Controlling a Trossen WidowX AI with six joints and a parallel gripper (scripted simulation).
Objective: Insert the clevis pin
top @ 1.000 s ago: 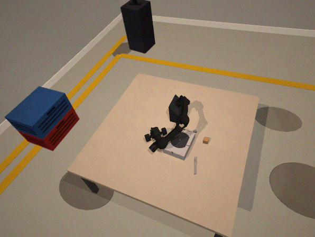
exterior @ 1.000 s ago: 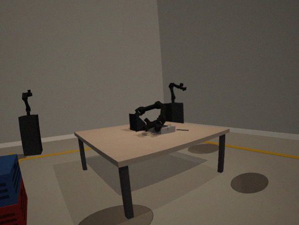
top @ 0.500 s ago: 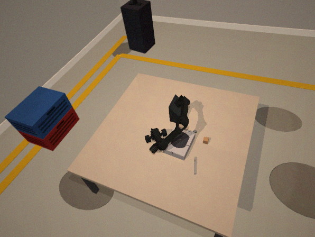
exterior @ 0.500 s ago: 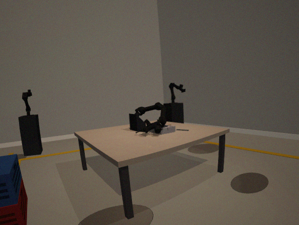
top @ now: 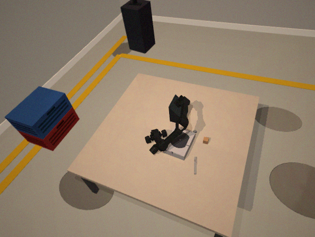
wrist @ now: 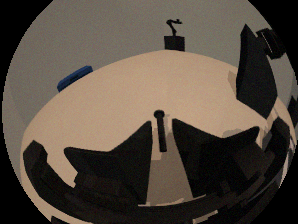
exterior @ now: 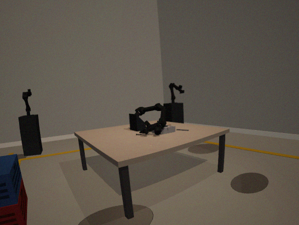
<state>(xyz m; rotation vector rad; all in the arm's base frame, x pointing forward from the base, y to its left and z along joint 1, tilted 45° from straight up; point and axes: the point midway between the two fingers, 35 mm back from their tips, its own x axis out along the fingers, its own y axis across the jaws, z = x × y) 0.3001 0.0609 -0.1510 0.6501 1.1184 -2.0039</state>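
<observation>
My gripper tip is 2 cm above the clevis pin and 1 cm to the left of it. Also, from my gripper tip: tiny grey piece (31 cm to the left, 18 cm behind, 2 cm below); wide flat disc (26 cm to the left, 3 cm above, 2 cm behind); steel tray (26 cm to the left, 2 cm above, 1 cm behind).
</observation>
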